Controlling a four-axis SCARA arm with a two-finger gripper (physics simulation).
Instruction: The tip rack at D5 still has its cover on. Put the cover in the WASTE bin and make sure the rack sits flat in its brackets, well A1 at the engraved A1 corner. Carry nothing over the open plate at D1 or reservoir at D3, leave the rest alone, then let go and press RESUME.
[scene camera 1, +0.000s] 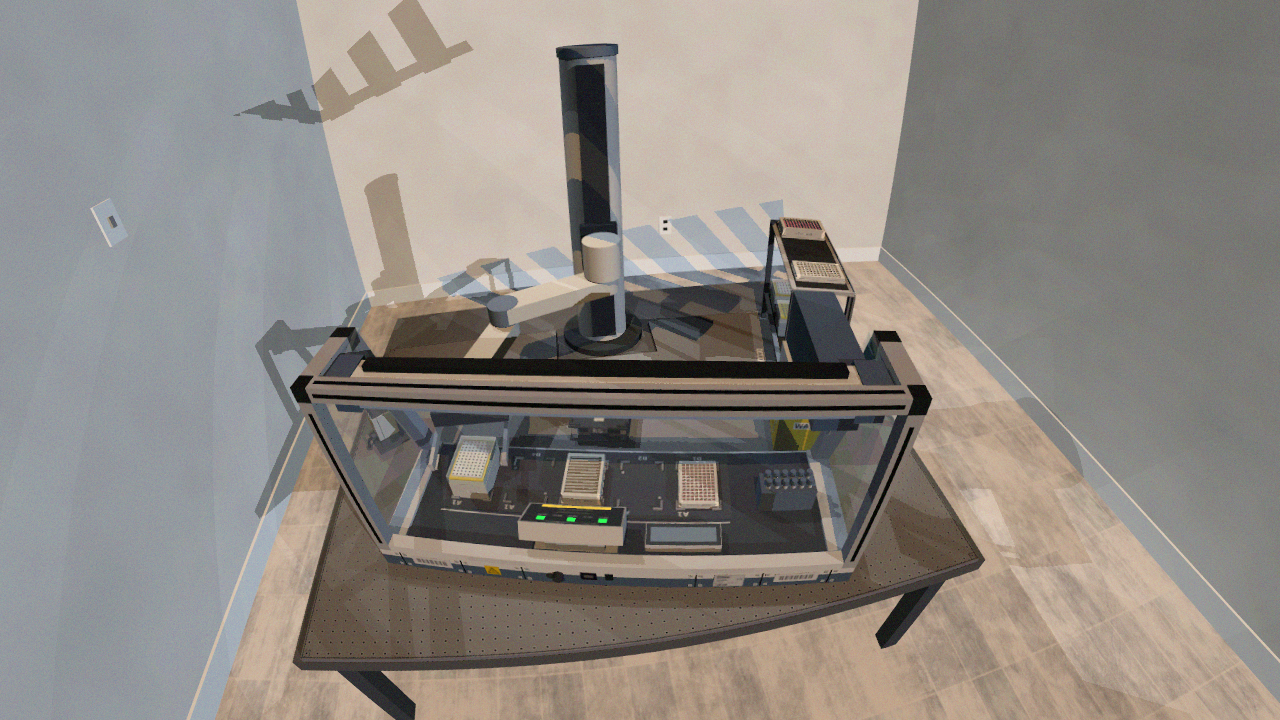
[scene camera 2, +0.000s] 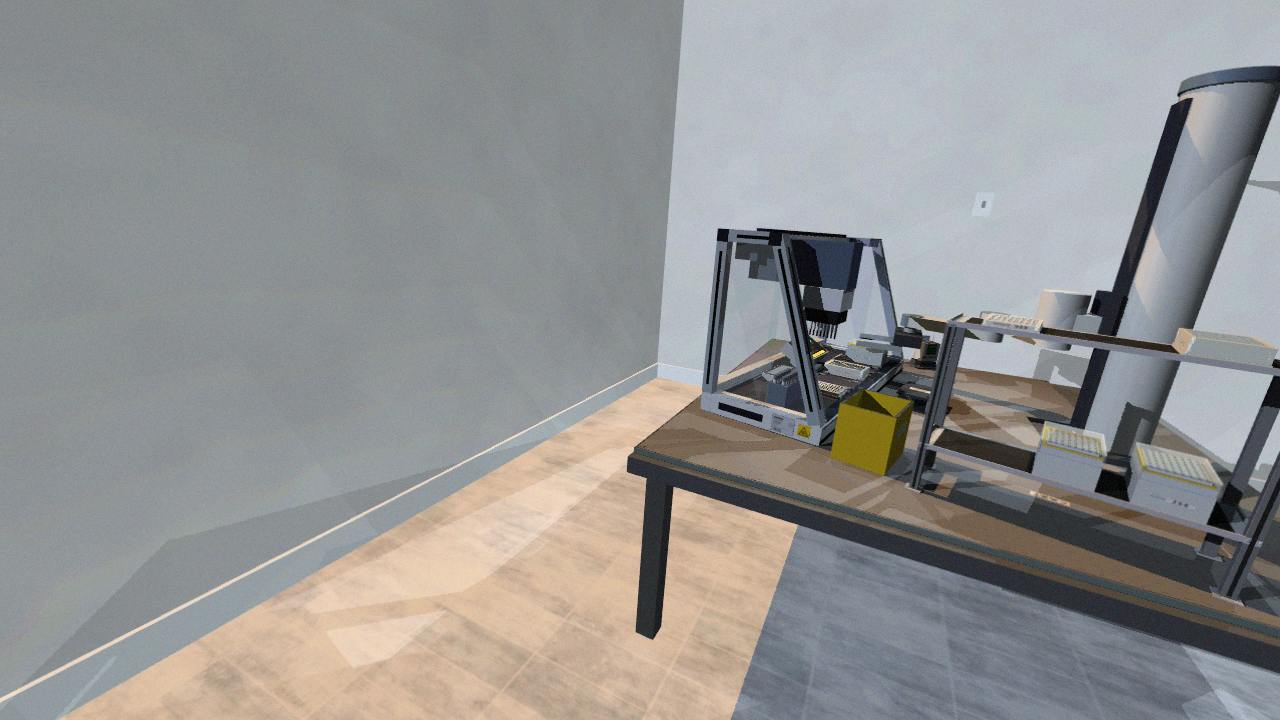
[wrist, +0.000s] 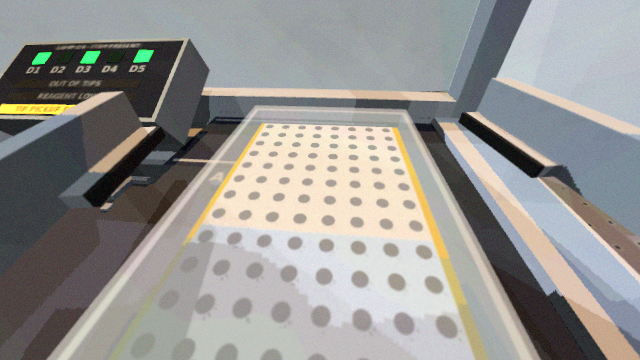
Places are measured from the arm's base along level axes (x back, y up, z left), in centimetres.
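Pixels of known places: gripper, fingertip midpoint: (scene camera 1: 467, 465) (scene camera 2: 858, 338) (wrist: 317, 105); arm's base, origin of the base link: (scene camera 1: 602, 333).
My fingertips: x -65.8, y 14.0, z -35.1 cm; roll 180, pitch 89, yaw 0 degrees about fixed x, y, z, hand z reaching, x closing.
For each thing: its top centre in the pictures, then the offset to it from my fingertips. "spot": a spot on its surface instead.
- yellow WASTE bin, middle of its top: (scene camera 2: 878, 401) dy +0.8, dx +9.1, dz +80.1 cm
- reservoir, middle of its top: (scene camera 1: 583, 474) (scene camera 2: 847, 365) dy -5.0, dx -1.1, dz +24.7 cm
- frame's top beam, surface spot: (scene camera 1: 608, 394) spot: dy +36.9, dx -25.1, dz +30.0 cm
- shelf, surface spot: (scene camera 2: 938, 394) spot: dy +8.4, dx +18.9, dz +92.8 cm
The white tip rack (scene camera 1: 470, 476) (wrist: 320, 200) stands at D5, at the left of the deck in scene camera 1. Its clear cover (wrist: 330, 111) is on it, seen in the wrist view. My gripper (scene camera 1: 470, 445) (wrist: 317, 105) is open and empty, its fingers apart on both sides of the covered rack without touching the cover. An engraved letter A (wrist: 217, 176) shows through the cover's left edge. The rack's feet and brackets are hidden. The yellow WASTE bin (scene camera 1: 791, 435) (scene camera 2: 870, 434) stands beside the deck. The plate (scene camera 1: 698, 484) is at D1, the reservoir (scene camera 1: 583, 478) at D3. RESUME is not readable.
The lamp panel (scene camera 1: 572, 528) (wrist: 100, 75) shows D1, D3 and D5 green and an amber tip pickup line. A dark tube rack (scene camera 1: 785, 489) stands right of the plate. The frame's top beam (scene camera 1: 608, 394) spans the deck. A pipetting head (scene camera 2: 825, 300) hangs inside. A shelf (scene camera 2: 938, 394) stands near the bin.
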